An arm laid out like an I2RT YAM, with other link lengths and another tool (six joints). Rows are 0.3 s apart.
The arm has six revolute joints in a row. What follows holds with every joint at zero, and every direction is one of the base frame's.
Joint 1 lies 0.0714 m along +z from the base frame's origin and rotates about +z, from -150.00 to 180.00 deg.
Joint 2 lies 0.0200 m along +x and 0.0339 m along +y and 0.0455 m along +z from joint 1 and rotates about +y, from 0.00 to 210.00 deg.
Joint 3 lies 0.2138 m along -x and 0.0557 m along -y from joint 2 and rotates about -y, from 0.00 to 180.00 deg.
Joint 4 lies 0.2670 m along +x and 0.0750 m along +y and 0.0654 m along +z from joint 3 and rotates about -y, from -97.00 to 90.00 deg.
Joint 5 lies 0.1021 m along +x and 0.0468 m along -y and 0.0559 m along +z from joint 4 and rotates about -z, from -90.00 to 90.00 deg.
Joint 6 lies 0.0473 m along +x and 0.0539 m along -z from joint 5 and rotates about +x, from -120.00 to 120.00 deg.
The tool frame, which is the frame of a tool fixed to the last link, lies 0.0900 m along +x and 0.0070 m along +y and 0.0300 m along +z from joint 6; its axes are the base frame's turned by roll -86.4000, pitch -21.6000 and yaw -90.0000 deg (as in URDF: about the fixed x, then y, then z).
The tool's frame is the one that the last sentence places.
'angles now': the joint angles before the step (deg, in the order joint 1, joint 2, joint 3, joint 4, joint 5, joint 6). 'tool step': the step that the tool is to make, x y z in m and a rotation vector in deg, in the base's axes. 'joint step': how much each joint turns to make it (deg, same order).
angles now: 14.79 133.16 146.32 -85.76 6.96 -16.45
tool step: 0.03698 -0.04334 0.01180 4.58 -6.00 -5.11
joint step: -6.38 0.25 0.00 7.04 -3.51 -0.02
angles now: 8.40 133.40 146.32 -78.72 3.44 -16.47
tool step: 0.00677 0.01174 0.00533 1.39 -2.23 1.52
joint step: 0.79 0.02 -0.03 2.48 -1.25 -0.22
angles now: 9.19 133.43 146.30 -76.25 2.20 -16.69
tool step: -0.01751 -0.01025 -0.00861 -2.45 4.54 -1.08
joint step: -0.31 -0.26 0.10 -5.23 1.87 0.01
